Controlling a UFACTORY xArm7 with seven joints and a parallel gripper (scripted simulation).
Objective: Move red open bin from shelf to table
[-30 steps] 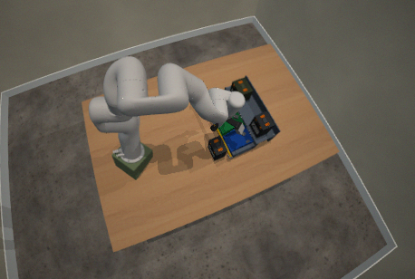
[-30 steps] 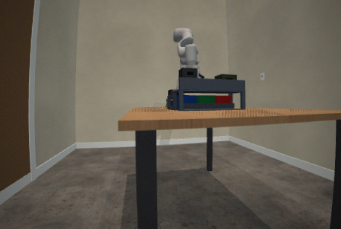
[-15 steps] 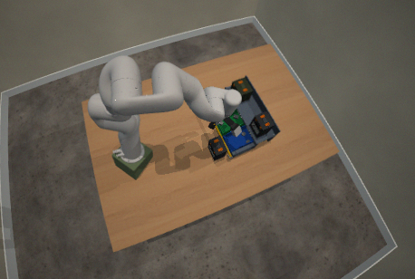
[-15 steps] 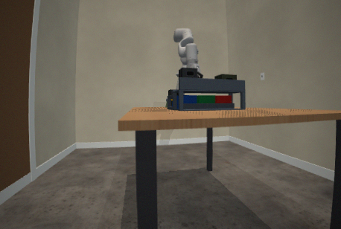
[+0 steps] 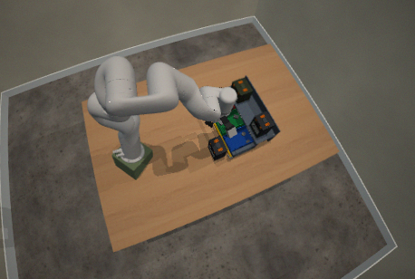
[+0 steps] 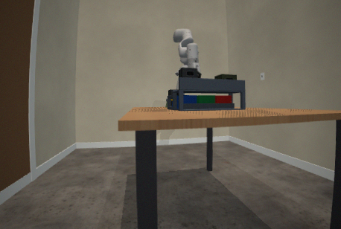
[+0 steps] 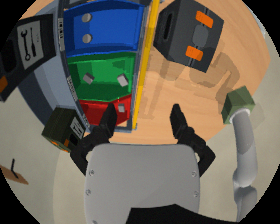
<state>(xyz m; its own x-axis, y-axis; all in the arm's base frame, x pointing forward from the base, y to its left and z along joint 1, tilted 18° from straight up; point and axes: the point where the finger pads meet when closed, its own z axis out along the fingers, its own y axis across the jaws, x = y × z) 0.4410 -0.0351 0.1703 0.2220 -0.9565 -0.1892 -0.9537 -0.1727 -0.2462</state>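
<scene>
Now: the yellow line 90 mm below my hand. From my hand the other things lie so: red bin: 120 mm to the left, 110 mm below, 100 mm ahead; green bin: 110 mm below, 110 mm ahead, 10 mm to the left; blue bin: 110 mm below, 110 mm ahead, 100 mm to the right.
</scene>
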